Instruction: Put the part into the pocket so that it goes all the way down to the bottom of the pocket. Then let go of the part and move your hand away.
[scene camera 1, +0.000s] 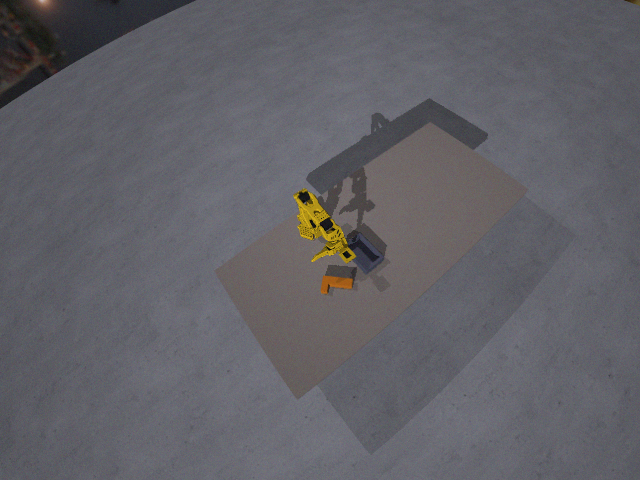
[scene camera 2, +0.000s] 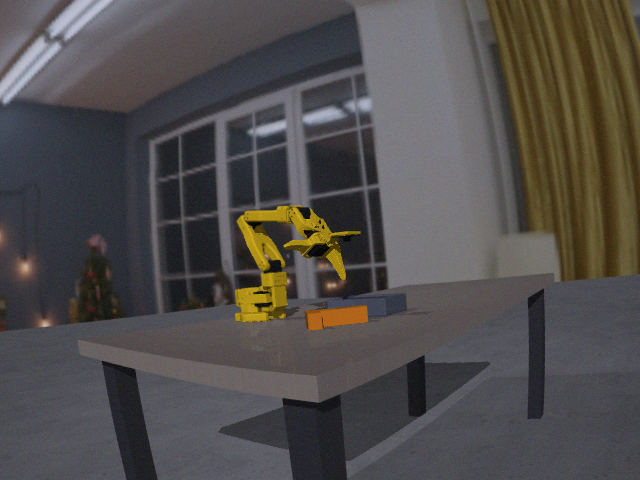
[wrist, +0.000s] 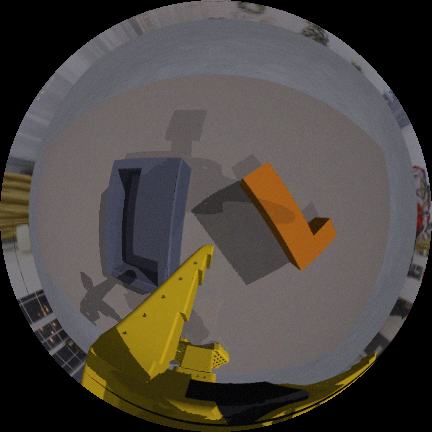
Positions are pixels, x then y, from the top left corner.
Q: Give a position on a pocket block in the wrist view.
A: At 145, 203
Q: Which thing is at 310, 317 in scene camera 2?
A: An orange part.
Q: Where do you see a pocket block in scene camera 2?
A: At 382, 304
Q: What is my gripper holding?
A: Nothing.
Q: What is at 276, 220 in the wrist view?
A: An orange part.
